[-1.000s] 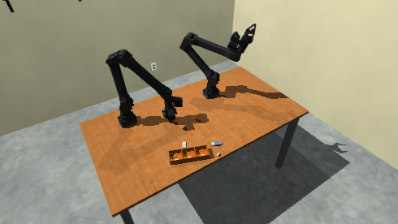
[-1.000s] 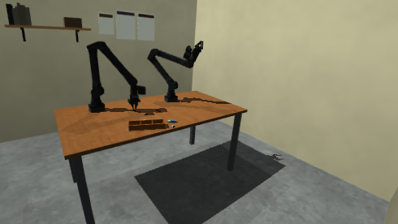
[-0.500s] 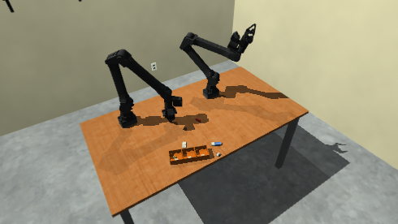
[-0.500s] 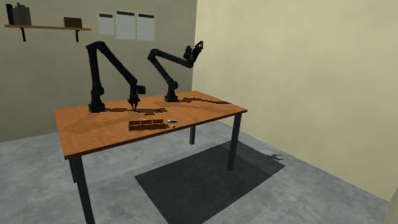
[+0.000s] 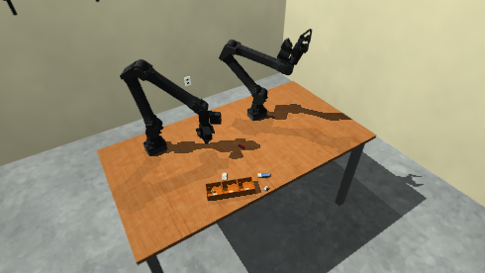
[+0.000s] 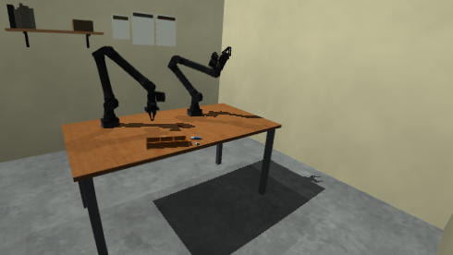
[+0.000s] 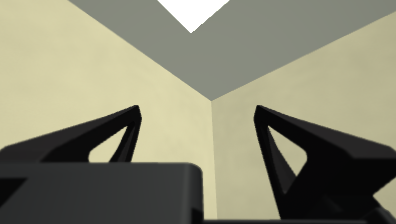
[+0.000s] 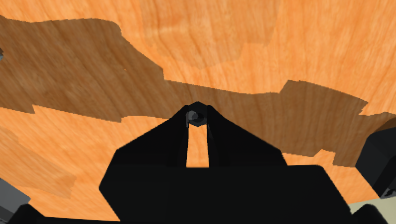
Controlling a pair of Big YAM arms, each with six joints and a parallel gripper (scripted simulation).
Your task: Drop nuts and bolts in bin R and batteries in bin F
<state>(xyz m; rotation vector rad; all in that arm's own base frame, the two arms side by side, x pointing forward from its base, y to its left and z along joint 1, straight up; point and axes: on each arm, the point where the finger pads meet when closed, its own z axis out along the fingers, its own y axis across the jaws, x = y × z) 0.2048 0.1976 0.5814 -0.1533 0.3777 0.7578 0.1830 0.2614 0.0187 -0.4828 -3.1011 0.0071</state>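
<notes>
The brass nut lies 33 cm ahead of my right hand, 11 cm to the right of it and 5 cm below it. The rest, counted from my right hand: white domino (26 cm ahead, 1 cm to the right, 5 cm below); dark nut (1 cm below); red battery (9 cm ahead, 19 cm to the left, 5 cm below).
</notes>
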